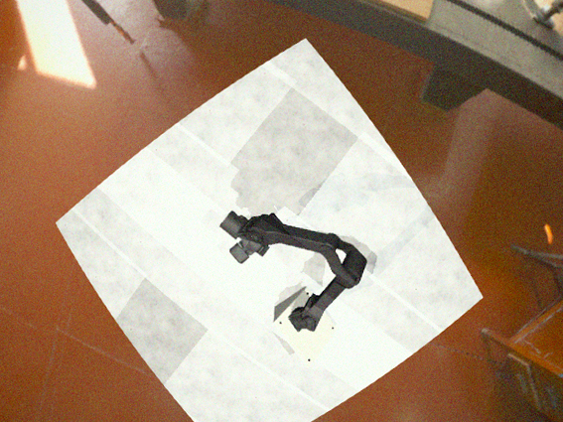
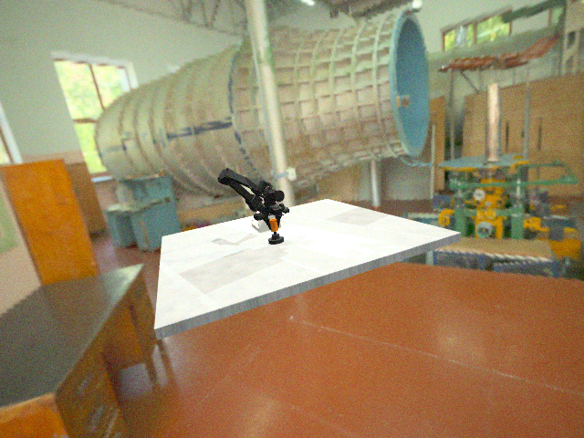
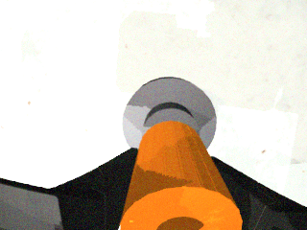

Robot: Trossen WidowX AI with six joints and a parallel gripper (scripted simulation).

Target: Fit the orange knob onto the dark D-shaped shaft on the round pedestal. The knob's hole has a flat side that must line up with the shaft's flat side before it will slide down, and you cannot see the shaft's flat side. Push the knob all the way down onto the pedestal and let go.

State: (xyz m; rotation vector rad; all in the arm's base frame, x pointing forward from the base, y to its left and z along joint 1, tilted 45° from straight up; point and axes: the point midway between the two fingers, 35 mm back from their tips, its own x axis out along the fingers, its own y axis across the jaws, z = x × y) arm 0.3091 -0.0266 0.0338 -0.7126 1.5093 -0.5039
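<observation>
The orange knob is 2 cm above my gripper tip. From my gripper tip the other things lie so: pedestal (4 cm below).
</observation>
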